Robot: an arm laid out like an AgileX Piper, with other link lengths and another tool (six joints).
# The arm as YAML. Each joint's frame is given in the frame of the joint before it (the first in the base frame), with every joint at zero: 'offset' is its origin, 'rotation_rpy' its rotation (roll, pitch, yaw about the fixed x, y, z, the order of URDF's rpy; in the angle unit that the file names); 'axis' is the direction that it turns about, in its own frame. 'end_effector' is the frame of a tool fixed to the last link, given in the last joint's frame.
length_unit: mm
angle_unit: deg
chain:
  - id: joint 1
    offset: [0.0, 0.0, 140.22]
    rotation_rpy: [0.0, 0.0, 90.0]
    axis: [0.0, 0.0, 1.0]
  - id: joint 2
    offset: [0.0, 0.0, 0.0]
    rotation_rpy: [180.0, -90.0, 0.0]
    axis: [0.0, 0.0, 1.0]
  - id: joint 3
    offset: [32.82, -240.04, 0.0]
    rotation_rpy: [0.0, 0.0, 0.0]
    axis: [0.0, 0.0, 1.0]
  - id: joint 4
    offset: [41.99, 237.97, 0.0]
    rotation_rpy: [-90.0, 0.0, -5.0]
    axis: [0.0, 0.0, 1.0]
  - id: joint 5
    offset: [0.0, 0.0, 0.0]
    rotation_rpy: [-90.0, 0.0, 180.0]
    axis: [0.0, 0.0, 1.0]
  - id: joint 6
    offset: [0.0, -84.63, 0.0]
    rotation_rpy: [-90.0, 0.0, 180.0]
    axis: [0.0, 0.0, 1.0]
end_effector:
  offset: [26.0, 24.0, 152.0]
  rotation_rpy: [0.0, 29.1, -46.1]
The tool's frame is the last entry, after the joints.
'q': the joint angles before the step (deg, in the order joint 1, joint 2, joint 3, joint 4, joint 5, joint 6). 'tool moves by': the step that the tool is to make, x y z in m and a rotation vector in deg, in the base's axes. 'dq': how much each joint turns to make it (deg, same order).
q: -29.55 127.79 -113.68 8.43 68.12 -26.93
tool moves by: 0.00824 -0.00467 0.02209 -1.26 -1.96 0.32
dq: 0.00 0.00 -4.39 -0.17 2.08 0.00
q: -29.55 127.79 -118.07 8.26 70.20 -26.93
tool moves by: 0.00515 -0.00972 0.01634 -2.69 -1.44 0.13
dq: 0.00 -0.03 -2.89 -1.64 0.34 0.01
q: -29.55 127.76 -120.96 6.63 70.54 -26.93
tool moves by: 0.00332 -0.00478 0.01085 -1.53 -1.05 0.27
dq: 0.00 -0.12 -1.67 -0.73 0.15 -0.26
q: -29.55 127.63 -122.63 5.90 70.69 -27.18
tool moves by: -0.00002 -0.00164 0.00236 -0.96 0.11 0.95
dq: 0.00 -0.09 -0.27 -0.55 0.08 -1.00
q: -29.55 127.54 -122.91 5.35 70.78 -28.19
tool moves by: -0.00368 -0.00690 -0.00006 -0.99 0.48 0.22
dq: -0.58 0.00 0.01 -0.81 -0.01 -0.86
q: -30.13 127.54 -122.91 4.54 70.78 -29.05
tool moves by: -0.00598 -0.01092 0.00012 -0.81 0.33 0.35
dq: -1.38 0.01 -0.01 -0.25 0.01 -1.84
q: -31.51 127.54 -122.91 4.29 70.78 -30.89
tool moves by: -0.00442 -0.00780 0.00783 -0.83 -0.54 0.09
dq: -1.06 -0.84 -0.01 0.00 0.05 -1.22
